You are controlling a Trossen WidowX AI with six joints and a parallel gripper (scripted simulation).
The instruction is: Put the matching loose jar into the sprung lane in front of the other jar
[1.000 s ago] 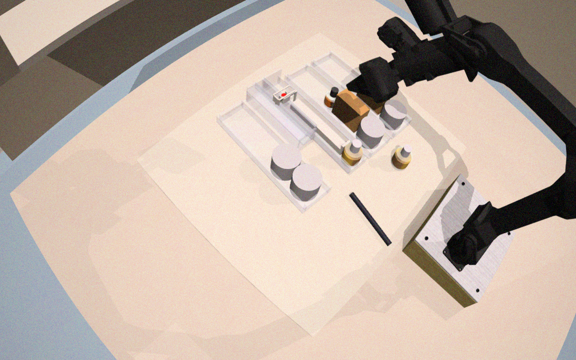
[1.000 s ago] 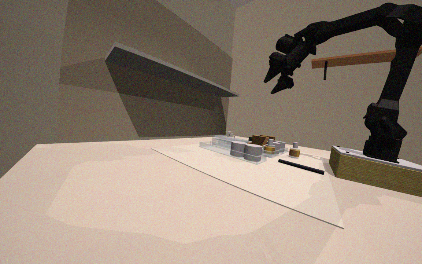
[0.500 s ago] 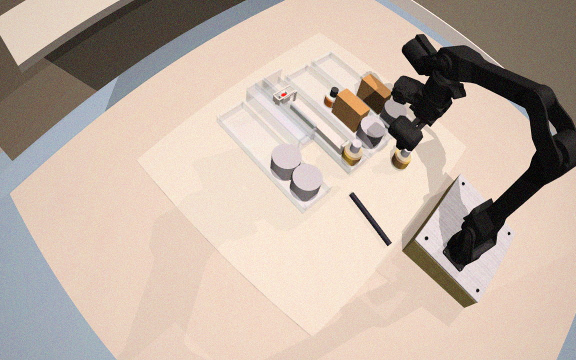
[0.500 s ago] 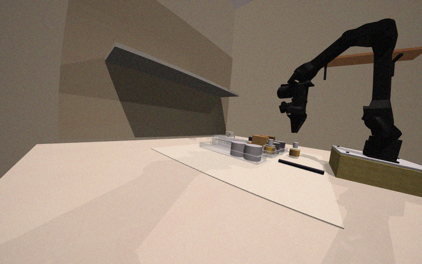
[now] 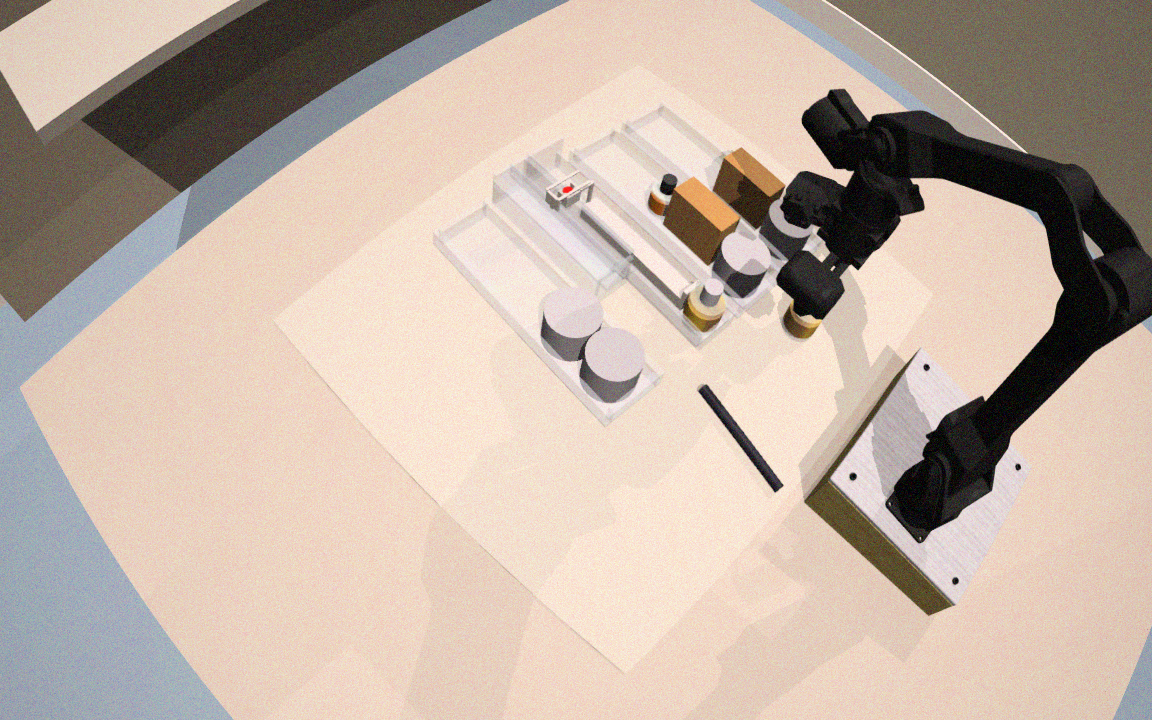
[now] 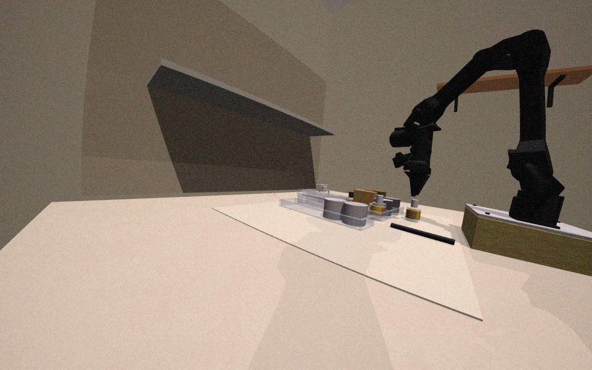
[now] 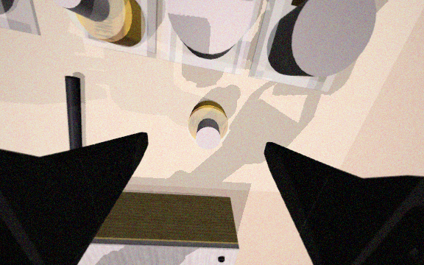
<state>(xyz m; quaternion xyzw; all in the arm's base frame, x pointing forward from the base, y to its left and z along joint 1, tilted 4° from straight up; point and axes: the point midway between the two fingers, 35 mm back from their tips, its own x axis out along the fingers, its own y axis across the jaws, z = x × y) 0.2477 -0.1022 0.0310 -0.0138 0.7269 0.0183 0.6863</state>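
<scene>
The black rod is 5 cm behind my gripper tip, 16 cm to the left of it and 7 cm below it.
</scene>
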